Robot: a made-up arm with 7 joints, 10 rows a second.
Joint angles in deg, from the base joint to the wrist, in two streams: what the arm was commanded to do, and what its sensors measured. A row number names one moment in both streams.
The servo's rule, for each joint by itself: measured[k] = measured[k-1] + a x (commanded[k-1-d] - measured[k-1]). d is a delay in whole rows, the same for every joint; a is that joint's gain. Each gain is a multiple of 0.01, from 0.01 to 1. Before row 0 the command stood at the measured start. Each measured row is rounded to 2 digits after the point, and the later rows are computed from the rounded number. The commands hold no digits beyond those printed.
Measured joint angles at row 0:
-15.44, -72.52, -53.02, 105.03, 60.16, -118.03, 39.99
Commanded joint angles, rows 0 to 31:
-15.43, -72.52, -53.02, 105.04, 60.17, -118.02, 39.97
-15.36, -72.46, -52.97, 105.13, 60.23, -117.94, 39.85
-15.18, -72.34, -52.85, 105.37, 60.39, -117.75, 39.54
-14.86, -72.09, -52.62, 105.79, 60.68, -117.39, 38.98
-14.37, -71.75, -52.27, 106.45, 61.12, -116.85, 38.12
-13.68, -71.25, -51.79, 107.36, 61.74, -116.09, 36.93
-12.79, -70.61, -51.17, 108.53, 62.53, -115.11, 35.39
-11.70, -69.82, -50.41, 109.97, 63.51, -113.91, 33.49
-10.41, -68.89, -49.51, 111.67, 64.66, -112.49, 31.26
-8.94, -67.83, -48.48, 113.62, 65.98, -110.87, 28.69
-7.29, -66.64, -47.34, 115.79, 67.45, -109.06, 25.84
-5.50, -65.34, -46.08, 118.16, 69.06, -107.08, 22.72
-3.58, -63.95, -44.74, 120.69, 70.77, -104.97, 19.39
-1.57, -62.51, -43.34, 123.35, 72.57, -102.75, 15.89
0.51, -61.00, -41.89, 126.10, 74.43, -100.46, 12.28
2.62, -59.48, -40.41, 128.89, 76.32, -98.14, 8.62
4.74, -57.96, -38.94, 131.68, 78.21, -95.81, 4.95
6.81, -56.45, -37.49, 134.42, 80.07, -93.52, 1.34
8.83, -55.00, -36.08, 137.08, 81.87, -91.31, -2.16
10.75, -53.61, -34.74, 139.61, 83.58, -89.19, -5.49
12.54, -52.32, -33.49, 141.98, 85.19, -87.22, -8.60
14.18, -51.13, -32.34, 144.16, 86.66, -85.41, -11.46
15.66, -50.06, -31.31, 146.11, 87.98, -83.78, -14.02
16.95, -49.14, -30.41, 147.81, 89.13, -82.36, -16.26
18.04, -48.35, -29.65, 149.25, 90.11, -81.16, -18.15
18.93, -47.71, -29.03, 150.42, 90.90, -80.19, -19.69
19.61, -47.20, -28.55, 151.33, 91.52, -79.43, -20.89
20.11, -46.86, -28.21, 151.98, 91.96, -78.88, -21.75
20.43, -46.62, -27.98, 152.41, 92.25, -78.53, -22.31
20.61, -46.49, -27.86, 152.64, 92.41, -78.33, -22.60
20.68, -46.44, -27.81, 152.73, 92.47, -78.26, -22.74
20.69, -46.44, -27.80, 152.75, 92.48, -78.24, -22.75
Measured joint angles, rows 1 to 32:
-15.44, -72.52, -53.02, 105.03, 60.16, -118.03, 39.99
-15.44, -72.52, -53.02, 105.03, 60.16, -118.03, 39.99
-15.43, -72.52, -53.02, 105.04, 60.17, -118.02, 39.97
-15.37, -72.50, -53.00, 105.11, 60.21, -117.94, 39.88
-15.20, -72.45, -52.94, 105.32, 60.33, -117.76, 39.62
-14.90, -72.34, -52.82, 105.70, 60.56, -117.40, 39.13
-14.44, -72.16, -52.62, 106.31, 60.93, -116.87, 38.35
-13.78, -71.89, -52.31, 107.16, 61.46, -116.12, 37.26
-12.92, -71.51, -51.89, 108.27, 62.17, -115.15, 35.82
-11.86, -71.00, -51.34, 109.65, 63.05, -113.96, 34.03
-10.60, -70.37, -50.66, 111.29, 64.11, -112.55, 31.90
-9.16, -69.61, -49.85, 113.18, 65.34, -110.94, 29.43
-7.53, -68.72, -48.92, 115.29, 66.73, -109.14, 26.67
-5.76, -67.71, -47.87, 117.61, 68.27, -107.16, 23.63
-3.86, -66.58, -46.71, 120.10, 69.92, -105.06, 20.37
-1.87, -65.36, -45.46, 122.73, 71.67, -102.84, 16.92
0.20, -64.05, -44.14, 125.46, 73.49, -100.56, 13.35
2.31, -62.68, -42.76, 128.24, 75.36, -98.24, 9.71
4.42, -61.26, -41.35, 131.03, 77.24, -95.91, 6.04
6.50, -59.82, -39.92, 133.78, 79.11, -93.62, 2.42
8.53, -58.37, -38.50, 136.45, 80.93, -91.40, -1.11
10.46, -56.94, -37.11, 139.01, 82.68, -89.28, -4.48
12.27, -55.55, -35.77, 141.42, 84.34, -87.30, -7.65
13.93, -54.22, -34.50, 143.64, 85.87, -85.49, -10.58
15.44, -52.97, -33.32, 145.64, 87.26, -83.85, -13.23
16.75, -51.82, -32.24, 147.40, 88.49, -82.42, -15.56
17.87, -50.78, -31.28, 148.90, 89.56, -81.21, -17.55
18.79, -49.86, -30.45, 150.13, 90.44, -80.23, -19.20
19.50, -49.06, -29.75, 151.10, 91.15, -79.46, -20.50
20.03, -48.40, -29.18, 151.81, 91.68, -78.90, -21.46
20.38, -47.87, -28.74, 152.30, 92.06, -78.54, -22.11
20.58, -47.46, -28.41, 152.58, 92.29, -78.34, -22.49
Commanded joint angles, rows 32 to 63:
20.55, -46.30, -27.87, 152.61, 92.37, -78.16, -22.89
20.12, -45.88, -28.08, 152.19, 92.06, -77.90, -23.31
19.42, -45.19, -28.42, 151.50, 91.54, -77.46, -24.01
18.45, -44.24, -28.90, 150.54, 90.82, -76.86, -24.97
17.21, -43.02, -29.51, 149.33, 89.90, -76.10, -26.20
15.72, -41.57, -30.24, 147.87, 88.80, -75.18, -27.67
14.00, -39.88, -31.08, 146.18, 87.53, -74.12, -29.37
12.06, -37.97, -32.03, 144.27, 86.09, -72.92, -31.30
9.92, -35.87, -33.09, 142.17, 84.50, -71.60, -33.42
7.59, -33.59, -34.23, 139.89, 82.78, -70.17, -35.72
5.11, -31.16, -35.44, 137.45, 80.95, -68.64, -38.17
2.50, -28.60, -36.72, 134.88, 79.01, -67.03, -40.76
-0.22, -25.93, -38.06, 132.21, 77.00, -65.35, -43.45
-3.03, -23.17, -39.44, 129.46, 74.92, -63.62, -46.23
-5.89, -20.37, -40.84, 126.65, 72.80, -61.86, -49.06
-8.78, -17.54, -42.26, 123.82, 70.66, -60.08, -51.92
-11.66, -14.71, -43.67, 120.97, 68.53, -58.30, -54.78
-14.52, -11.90, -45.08, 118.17, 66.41, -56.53, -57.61
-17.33, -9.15, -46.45, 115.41, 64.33, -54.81, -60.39
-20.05, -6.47, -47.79, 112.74, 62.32, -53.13, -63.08
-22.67, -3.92, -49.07, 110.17, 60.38, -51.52, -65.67
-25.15, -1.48, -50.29, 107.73, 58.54, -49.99, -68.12
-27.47, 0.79, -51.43, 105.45, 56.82, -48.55, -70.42
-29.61, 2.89, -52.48, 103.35, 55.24, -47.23, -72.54
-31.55, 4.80, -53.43, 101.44, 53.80, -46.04, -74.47
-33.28, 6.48, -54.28, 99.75, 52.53, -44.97, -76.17
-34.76, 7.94, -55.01, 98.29, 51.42, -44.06, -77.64
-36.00, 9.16, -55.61, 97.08, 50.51, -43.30, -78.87
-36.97, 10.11, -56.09, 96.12, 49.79, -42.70, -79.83
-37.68, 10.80, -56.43, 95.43, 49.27, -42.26, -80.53
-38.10, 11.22, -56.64, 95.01, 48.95, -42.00, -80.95
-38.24, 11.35, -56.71, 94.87, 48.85, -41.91, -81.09
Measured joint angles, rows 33 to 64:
20.67, -47.15, -28.19, 152.70, 92.41, -78.26, -22.68
20.69, -46.94, -28.05, 152.74, 92.46, -78.24, -22.73
20.57, -46.75, -27.98, 152.63, 92.40, -78.16, -22.85
20.18, -46.49, -28.02, 152.27, 92.18, -77.91, -23.20
19.52, -46.10, -28.17, 151.65, 91.76, -77.48, -23.82
18.59, -45.54, -28.44, 150.75, 91.14, -76.88, -24.71
17.39, -44.78, -28.84, 149.60, 90.32, -76.13, -25.86
15.94, -43.82, -29.36, 148.20, 89.32, -75.22, -27.25
14.25, -42.64, -30.00, 146.56, 88.14, -74.16, -28.88
12.34, -41.24, -30.75, 144.71, 86.79, -72.97, -30.74
10.23, -39.63, -31.62, 142.65, 85.28, -71.65, -32.80
7.93, -37.82, -32.59, 140.41, 83.63, -70.23, -35.05
5.48, -35.82, -33.64, 138.01, 81.86, -68.70, -37.45
2.89, -33.65, -34.78, 135.47, 79.98, -67.10, -40.00
0.18, -31.33, -35.99, 132.83, 78.01, -65.42, -42.66
-2.61, -28.88, -37.27, 130.10, 75.97, -63.69, -45.41
-5.46, -26.33, -38.59, 127.31, 73.88, -61.93, -48.22
-8.35, -23.69, -39.95, 124.48, 71.75, -60.15, -51.07
-11.23, -21.00, -41.33, 121.64, 69.62, -58.37, -53.93
-14.09, -18.27, -42.72, 118.83, 67.50, -56.60, -56.76
-16.91, -15.53, -44.10, 116.06, 65.41, -54.88, -59.56
-19.64, -12.81, -45.47, 113.37, 63.37, -53.20, -62.27
-22.28, -10.14, -46.80, 110.78, 61.40, -51.59, -64.89
-24.78, -7.54, -48.09, 108.31, 59.51, -50.05, -67.38
-27.12, -5.04, -49.33, 105.99, 57.73, -48.61, -69.72
-29.29, -2.66, -50.50, 103.85, 56.09, -47.29, -71.89
-31.26, -0.42, -51.58, 101.90, 54.58, -46.09, -73.88
-33.02, 1.65, -52.58, 100.16, 53.23, -45.01, -75.64
-34.53, 3.54, -53.48, 98.65, 52.04, -44.10, -77.18
-35.81, 5.23, -54.27, 97.38, 51.03, -43.33, -78.48
-36.82, 6.69, -54.94, 96.36, 50.21, -42.73, -79.52
-37.57, 7.92, -55.49, 95.61, 49.59, -42.28, -80.30

